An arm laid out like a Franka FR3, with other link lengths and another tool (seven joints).
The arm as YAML. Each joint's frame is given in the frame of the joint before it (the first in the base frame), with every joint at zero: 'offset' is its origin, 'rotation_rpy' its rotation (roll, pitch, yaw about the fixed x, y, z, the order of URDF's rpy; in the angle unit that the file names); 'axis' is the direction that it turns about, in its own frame. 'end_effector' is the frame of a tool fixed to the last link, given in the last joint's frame.
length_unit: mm
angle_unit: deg
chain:
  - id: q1
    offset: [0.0, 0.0, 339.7]
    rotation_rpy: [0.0, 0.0, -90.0]
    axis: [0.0, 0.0, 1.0]
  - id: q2
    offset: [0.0, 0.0, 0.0]
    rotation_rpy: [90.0, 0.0, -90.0]
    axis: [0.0, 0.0, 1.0]
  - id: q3
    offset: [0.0, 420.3, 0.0]
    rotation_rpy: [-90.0, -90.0, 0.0]
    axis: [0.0, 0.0, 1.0]
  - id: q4
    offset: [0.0, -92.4, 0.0]
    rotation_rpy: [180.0, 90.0, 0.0]
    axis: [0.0, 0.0, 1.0]
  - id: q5
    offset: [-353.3, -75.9, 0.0]
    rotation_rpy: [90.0, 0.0, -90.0]
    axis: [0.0, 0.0, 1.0]
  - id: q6
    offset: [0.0, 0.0, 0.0]
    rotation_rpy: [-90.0, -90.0, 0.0]
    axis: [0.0, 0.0, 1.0]
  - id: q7
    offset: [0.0, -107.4, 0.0]
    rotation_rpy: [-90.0, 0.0, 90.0]
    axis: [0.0, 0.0, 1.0]
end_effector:
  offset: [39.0, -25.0, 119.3]
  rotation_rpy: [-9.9, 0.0, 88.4]
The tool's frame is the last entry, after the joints.
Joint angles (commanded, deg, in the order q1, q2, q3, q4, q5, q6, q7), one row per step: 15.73, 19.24, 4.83, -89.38, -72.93, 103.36, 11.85; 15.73, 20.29, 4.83, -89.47, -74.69, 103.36, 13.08; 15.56, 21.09, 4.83, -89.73, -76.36, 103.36, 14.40; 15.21, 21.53, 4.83, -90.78, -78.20, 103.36, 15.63; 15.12, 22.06, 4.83, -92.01, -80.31, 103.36, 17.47; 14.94, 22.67, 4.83, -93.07, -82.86, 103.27, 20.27; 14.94, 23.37, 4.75, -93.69, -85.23, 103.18, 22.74; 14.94, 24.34, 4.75, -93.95, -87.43, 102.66, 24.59; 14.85, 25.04, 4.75, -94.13, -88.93, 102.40, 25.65; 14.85, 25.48, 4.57, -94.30, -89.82, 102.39, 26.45; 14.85, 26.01, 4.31, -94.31, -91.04, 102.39, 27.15; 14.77, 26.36, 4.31, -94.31, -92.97, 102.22, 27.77; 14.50, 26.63, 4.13, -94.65, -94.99, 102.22, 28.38; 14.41, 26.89, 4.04, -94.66, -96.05, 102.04, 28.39; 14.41, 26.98, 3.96, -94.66, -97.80, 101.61, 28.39; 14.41, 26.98, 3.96, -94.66, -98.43, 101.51, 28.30; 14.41, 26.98, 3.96, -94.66, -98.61, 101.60, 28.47; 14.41, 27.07, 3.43, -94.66, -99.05, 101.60, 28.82
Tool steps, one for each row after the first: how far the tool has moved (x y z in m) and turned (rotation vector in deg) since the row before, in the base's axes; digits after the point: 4 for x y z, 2 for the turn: 0.0052, 0.0012, -0.0109, -1.33, -0.51, 0.14; 0.0040, -0.0011, -0.0095, -1.18, -0.64, -0.03; 0.0015, -0.0040, -0.0109, -1.53, -0.22, -0.03; 0.0006, -0.0009, -0.0133, -1.54, -0.56, 0.25; 0.0010, -0.0020, -0.0128, -1.44, -1.60, 0.13; 0.0019, -0.0004, -0.0107, -1.29, -1.59, 0.37; 0.0031, 0.0000, -0.0109, -1.52, -1.11, 0.21; 0.0026, -0.0008, -0.0079, -1.08, -0.55, 0.23; 0.0016, -0.0013, -0.0056, -0.58, -0.39, 0.15; 0.0027, -0.0017, -0.0049, -0.90, -0.47, 0.28; 0.0024, -0.0004, -0.0015, -1.43, -0.79, 0.68; 0.0022, -0.0042, -0.0030, -1.57, -0.54, 0.57; 0.0018, -0.0016, -0.0014, -1.04, -0.10, 0.23; 0.0014, -0.0006, 0.0021, -1.67, -0.52, 0.48; 0.0005, 0.0002, 0.0011, -0.60, -0.13, 0.25; 0.0002, 0.0002, 0.0001, -0.01, -0.17, 0.17; 0.0012, -0.0048, -0.0004, -0.42, -0.39, -0.24
